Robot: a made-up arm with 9 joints. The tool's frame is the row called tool.
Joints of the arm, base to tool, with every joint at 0 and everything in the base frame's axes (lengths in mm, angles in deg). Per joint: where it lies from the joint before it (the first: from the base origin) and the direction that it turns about. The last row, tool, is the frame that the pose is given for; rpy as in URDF.
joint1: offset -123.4 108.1 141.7 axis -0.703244 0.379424 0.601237
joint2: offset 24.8 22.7 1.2 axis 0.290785 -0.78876 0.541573
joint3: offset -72.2 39 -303.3 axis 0.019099 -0.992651 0.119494
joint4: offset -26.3 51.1 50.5 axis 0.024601 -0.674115 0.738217
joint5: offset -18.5 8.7 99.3 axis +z
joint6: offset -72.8 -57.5 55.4 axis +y
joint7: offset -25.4 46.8 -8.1 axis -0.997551 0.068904 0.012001
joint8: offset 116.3 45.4 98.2 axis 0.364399 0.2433 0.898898
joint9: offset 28.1 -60.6 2 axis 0.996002 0.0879 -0.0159
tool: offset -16 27.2 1.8 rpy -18.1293 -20.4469 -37.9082
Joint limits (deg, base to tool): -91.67..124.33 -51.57..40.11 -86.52..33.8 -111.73..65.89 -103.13..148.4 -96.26..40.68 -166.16..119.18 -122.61..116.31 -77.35..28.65
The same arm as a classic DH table. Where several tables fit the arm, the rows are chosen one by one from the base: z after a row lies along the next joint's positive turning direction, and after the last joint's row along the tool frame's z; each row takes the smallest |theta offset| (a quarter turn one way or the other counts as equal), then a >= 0, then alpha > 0; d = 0 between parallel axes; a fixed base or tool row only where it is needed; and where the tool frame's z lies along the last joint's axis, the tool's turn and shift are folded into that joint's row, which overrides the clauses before.
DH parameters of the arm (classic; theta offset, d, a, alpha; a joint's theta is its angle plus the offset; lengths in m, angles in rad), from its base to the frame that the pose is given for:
base (fixed): 1.076 0.0214 0.0365 -0.9257
joint1: -0.6006 0.1899 0.0305 1.7499
joint2: -1.241 -0.5666 0.0959 0.5486
joint3: 0.5388 0.2869 -0.0263 -0.7108
joint4: 0.0262 0.0717 -0.0182 -0.7404
joint5: -0.0365 0.165 -0.0728 -1.5708
joint6: -1.5588 -0.0124 -0.0084 1.5018
joint7: -1.2833 -0.0469 -0.0228 -1.9134
joint8: 0.1633 0.1046 0.0617 -1.1917
joint9: -0.2434 0.0145 -0.0247 1.6159
tool (fixed): 0.7489 0.0144 0 0
Joint limits (rad, base to tool): -1.5999..2.17 -0.9001..0.7001 -1.5101..0.5899 -1.9501..1.15 -1.8..2.5901 -1.6801..0.71 -2.9..2.0801 -2.1399..2.03 -1.35..0.5

